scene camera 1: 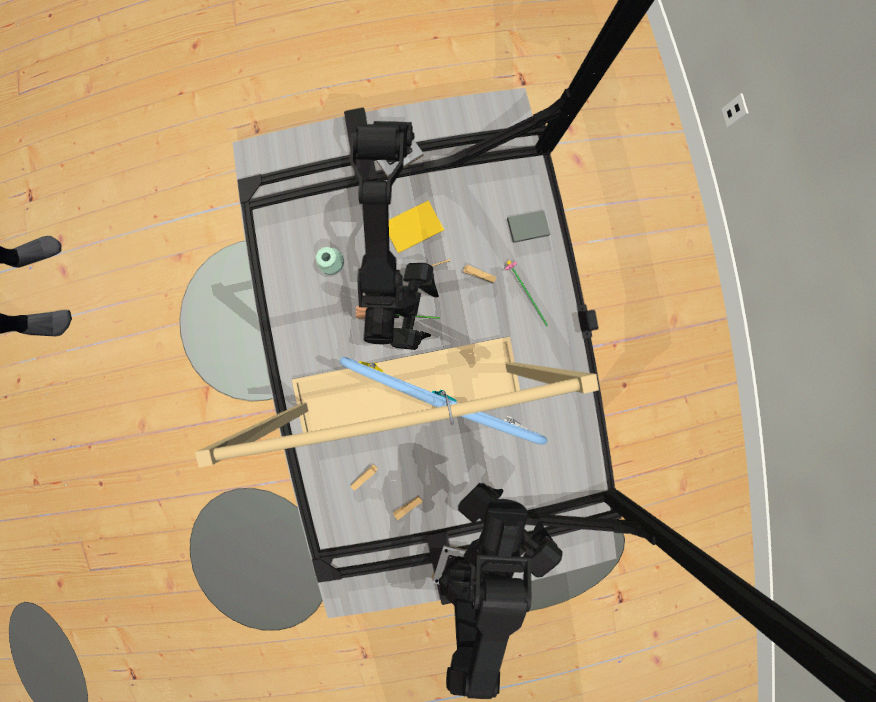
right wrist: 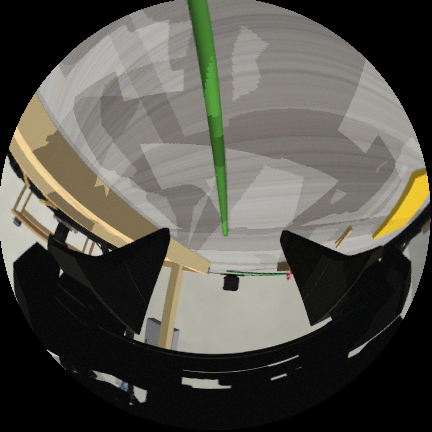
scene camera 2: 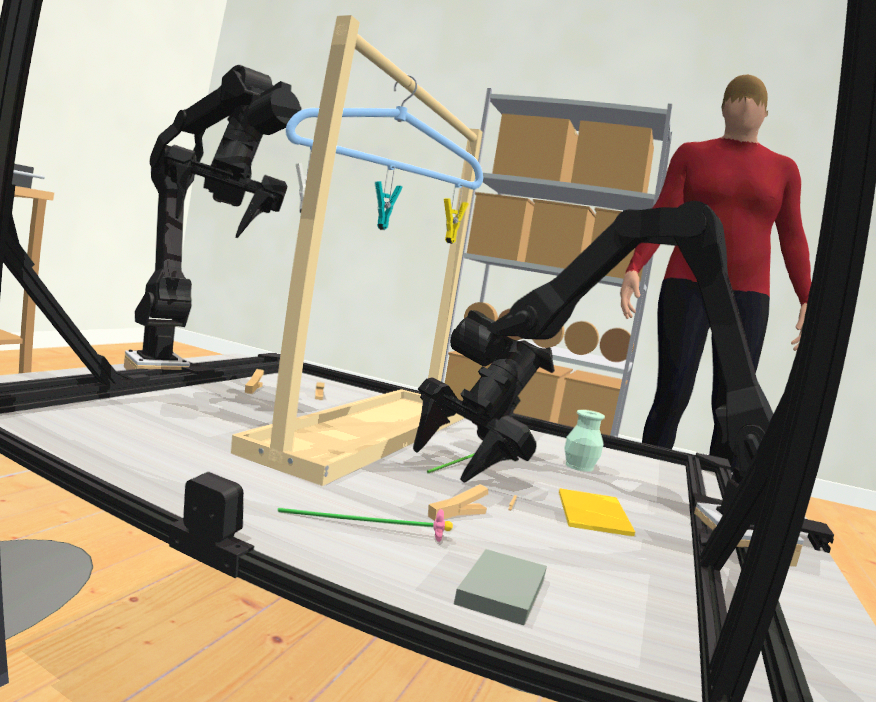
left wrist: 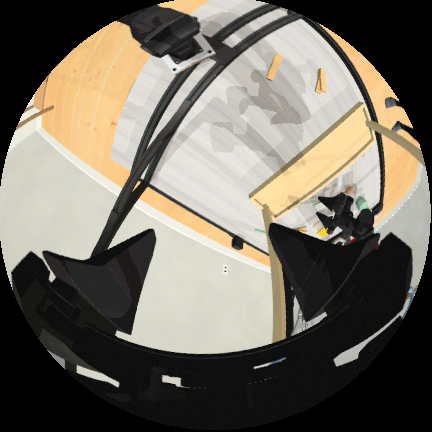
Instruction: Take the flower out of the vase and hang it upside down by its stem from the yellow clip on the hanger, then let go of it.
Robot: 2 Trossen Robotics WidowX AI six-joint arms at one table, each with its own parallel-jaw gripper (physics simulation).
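Pixels of known places: left gripper, fingertip midpoint: (scene camera 2: pixel 206 227) (left wrist: pixel 212 231); right gripper, fingertip midpoint: (scene camera 1: pixel 433 316) (right wrist: pixel 227 235) (scene camera 2: pixel 437 465) (left wrist: pixel 316 205); left arm's base, link origin: (scene camera 1: pixel 458 569) (right wrist: pixel 63 224) (scene camera 2: pixel 156 356) (left wrist: pixel 182 48).
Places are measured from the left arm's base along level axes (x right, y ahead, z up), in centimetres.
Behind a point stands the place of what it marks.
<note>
An orange tulip (scene camera 1: pixel 360 312) @(x -37.7, y 52.3, z -0.9 cm) (left wrist: pixel 350 190) @(x -36.8, y 51.8, z -0.6 cm) lies on the table, outside the upright mint vase (scene camera 1: pixel 329 259) @(x -48.1, y 62.2, z -1.2 cm) (scene camera 2: pixel 584 442) @(x -45.0, y 63.0, z 1.4 cm) (left wrist: pixel 362 203) @(x -45.8, y 59.4, z 1.3 cm). Its green stem (scene camera 2: pixel 449 463) @(x -24.7, y 55.2, z -2.6 cm) (right wrist: pixel 215 125) runs toward the space between the open, empty fingers of my right gripper (scene camera 1: pixel 431 314) @(x -21.6, y 56.1, z -2.3 cm) (scene camera 2: pixel 441 465) @(x -21.6, y 56.1, z -2.3 cm) (right wrist: pixel 227 235) @(x -21.6, y 56.1, z -2.3 cm), low over the table. The head is hidden in scene camera 2. A pink flower (scene camera 1: pixel 527 295) @(x -1.7, y 66.7, z -2.2 cm) (scene camera 2: pixel 350 517) @(x -0.8, y 66.3, z -2.3 cm) lies apart. The yellow clip (scene camera 1: pixel 371 366) @(x -29.1, y 43.4, z 31.7 cm) (scene camera 2: pixel 454 219) @(x -28.6, y 43.7, z 31.3 cm) hangs from one end of the blue hanger (scene camera 1: pixel 394 381) @(x -24.6, y 43.0, z 43.1 cm) (scene camera 2: pixel 350 112) @(x -9.0, y 41.4, z 42.4 cm). My left gripper (left wrist: pixel 212 231) @(x 2.4, y 25.4, z 24.5 cm) is open and empty, high beyond the rack.
The wooden rack (scene camera 1: pixel 329 432) @(x -30.3, y 35.4, z 50.0 cm) (scene camera 2: pixel 314 219) @(x -1.1, y 50.8, z 26.7 cm) stands between the arms. A teal clip (scene camera 2: pixel 386 204) @(x -16.7, y 42.3, z 31.2 cm) hangs mid-hanger. A yellow pad (scene camera 1: pixel 415 226) @(x -31.3, y 75.1, z -2.7 cm) (scene camera 2: pixel 595 511) @(x -31.0, y 75.6, z -2.6 cm), a grey block (scene camera 1: pixel 527 225) @(x -6.2, y 82.6, z -1.7 cm) (scene camera 2: pixel 503 577) @(x -5.5, y 82.8, z -1.8 cm) and a wooden clothespin (scene camera 1: pixel 478 273) @(x -14.4, y 68.1, z -1.0 cm) lie on the right arm's side.
</note>
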